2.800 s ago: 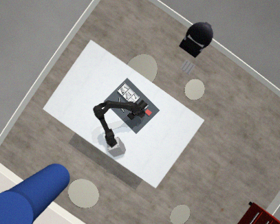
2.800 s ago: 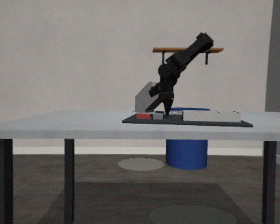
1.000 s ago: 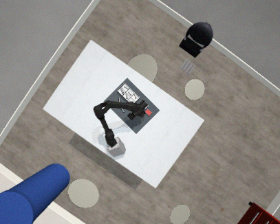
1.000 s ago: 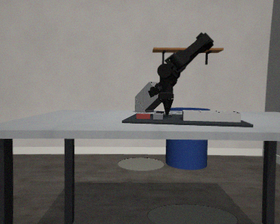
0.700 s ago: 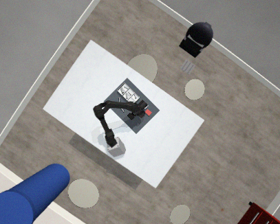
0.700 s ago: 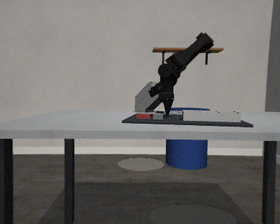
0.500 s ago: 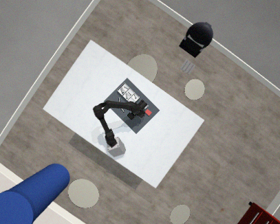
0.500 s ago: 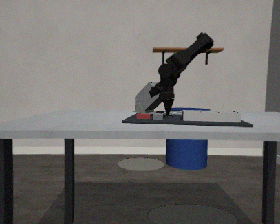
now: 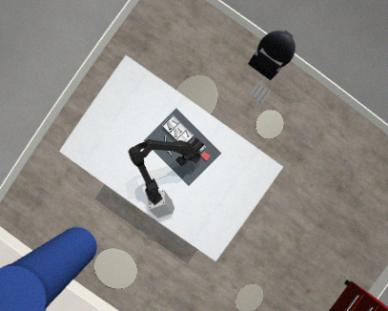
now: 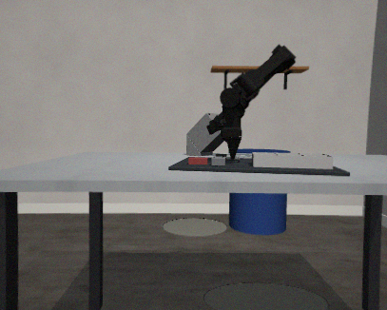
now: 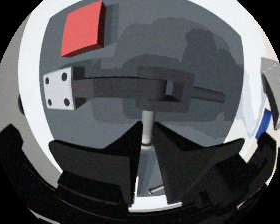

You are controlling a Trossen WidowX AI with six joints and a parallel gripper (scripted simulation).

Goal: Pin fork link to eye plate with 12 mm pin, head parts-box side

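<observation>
My gripper is now 30 mm to the left of the eye plate, 30 mm above it and 20 mm short of it. From my hand the other things lie so: grey pin: 30 mm below; dark mat: 60 mm to the left, 50 mm below, 10 mm behind; fork link: 40 mm to the right, 30 mm below, 20 mm behind.
</observation>
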